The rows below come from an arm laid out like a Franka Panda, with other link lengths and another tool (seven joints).
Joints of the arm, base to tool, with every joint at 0 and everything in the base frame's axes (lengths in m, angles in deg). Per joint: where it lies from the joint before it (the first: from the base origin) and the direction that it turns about. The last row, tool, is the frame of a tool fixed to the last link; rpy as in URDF.
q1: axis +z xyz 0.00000 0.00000 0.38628
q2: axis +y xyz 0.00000 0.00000 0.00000
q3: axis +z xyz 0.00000 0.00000 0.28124
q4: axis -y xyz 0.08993 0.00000 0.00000
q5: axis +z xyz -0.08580 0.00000 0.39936
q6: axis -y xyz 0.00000 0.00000 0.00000
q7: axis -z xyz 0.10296 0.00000 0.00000
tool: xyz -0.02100 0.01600 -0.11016 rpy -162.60 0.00 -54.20
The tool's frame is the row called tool.
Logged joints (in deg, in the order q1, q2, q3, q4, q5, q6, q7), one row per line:
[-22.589 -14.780 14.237 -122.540 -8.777 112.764 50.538]
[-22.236 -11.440 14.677 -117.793 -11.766 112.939 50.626]
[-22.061 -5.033 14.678 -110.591 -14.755 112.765 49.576]
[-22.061 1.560 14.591 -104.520 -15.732 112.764 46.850]
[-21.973 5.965 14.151 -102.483 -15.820 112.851 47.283]
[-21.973 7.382 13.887 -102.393 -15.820 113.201 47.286]
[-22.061 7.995 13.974 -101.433 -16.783 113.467 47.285]
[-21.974 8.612 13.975 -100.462 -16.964 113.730 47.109]
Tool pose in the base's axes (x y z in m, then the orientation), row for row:
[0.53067 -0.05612 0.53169 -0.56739 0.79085 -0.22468 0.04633]
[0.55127 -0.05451 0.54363 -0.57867 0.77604 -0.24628 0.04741]
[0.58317 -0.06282 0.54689 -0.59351 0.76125 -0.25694 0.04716]
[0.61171 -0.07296 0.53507 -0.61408 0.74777 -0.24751 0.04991]
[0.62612 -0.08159 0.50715 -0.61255 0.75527 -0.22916 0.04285]
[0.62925 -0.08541 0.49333 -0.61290 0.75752 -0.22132 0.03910]
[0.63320 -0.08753 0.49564 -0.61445 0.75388 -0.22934 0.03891]
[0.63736 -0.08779 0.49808 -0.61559 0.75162 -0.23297 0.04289]
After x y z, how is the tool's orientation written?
As a quaternion, x y z w.
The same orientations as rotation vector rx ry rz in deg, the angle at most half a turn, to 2 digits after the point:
[-99.22 138.30 -39.29]
[-101.13 135.62 -43.04]
[-103.74 133.06 -44.91]
[-107.15 130.48 -43.19]
[-107.35 132.36 -40.16]
[-107.66 133.06 -38.88]
[-107.94 132.44 -40.29]
[-107.88 131.72 -40.83]

